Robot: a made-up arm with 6 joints.
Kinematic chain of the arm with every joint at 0, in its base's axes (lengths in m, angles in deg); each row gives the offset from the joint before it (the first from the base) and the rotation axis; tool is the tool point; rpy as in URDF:
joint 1: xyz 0 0 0.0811 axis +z
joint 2: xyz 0 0 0 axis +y
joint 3: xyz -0.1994 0 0.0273 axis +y
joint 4: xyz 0.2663 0 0.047 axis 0.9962 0 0.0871
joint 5: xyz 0 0 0 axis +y
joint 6: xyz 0.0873 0 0.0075 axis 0.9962 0 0.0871
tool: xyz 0 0 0 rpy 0 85 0
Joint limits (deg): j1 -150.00..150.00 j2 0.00..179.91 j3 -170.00..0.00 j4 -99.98..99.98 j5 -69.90..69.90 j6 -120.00..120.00
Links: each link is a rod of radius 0.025 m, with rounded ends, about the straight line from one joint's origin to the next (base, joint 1, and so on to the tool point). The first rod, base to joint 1, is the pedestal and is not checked.
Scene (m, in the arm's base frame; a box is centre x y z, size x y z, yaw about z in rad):
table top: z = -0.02
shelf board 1: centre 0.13 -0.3 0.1 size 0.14 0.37 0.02 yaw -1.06
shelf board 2: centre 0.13 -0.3 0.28 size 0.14 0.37 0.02 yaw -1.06
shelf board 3: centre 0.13 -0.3 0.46 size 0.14 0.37 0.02 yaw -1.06
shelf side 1: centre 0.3 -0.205 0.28 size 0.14 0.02 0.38 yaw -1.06
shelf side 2: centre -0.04 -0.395 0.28 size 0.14 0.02 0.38 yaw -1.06
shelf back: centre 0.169 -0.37 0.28 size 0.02 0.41 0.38 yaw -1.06
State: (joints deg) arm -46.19 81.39 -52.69 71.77 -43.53 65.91
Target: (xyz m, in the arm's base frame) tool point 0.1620 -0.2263 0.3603
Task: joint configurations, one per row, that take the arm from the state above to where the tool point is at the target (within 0.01 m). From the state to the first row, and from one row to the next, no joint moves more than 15 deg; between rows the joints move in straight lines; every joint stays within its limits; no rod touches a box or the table.
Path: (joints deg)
1: -39.41 66.73 -41.27 74.68 -52.06 65.91
2: -32.63 52.07 -29.85 77.59 -60.60 65.91
3: -25.85 37.41 -18.44 80.49 -69.13 65.91
4: -27.38 38.06 -28.97 77.36 -62.19 65.91
5: -28.90 38.71 -39.50 74.22 -55.25 65.91
6: -30.43 39.36 -50.02 71.09 -48.31 65.91
7: -36.58 53.23 -59.48 69.90 -46.01 65.91
8: -42.73 67.09 -68.94 68.71 -43.71 65.91

